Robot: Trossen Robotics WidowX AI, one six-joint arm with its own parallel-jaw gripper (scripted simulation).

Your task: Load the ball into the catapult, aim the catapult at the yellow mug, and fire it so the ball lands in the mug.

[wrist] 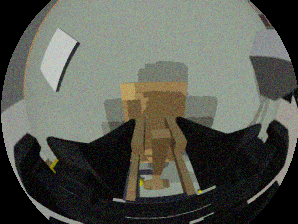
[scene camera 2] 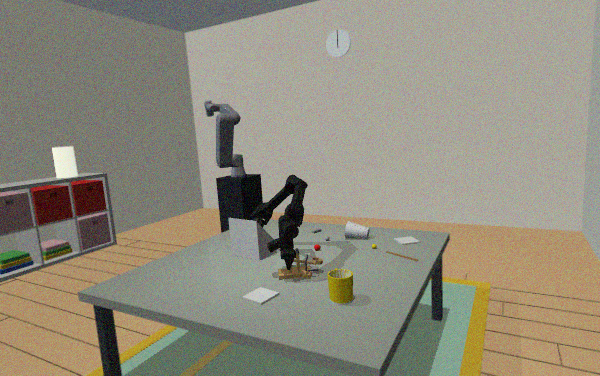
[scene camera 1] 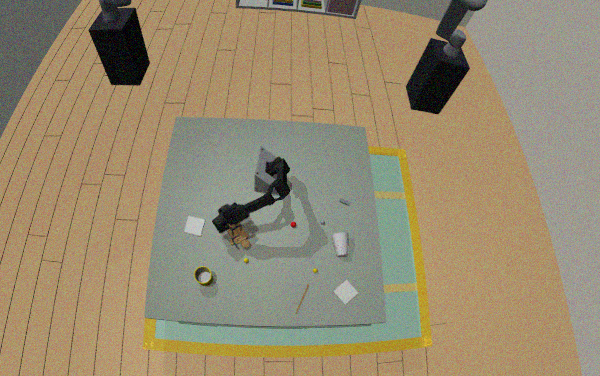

Scene:
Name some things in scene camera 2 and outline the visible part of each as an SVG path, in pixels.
A yellow mug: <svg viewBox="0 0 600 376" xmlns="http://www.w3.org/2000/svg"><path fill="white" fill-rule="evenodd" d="M329 271L327 275L330 302L335 305L350 304L353 301L353 272L346 269Z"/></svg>

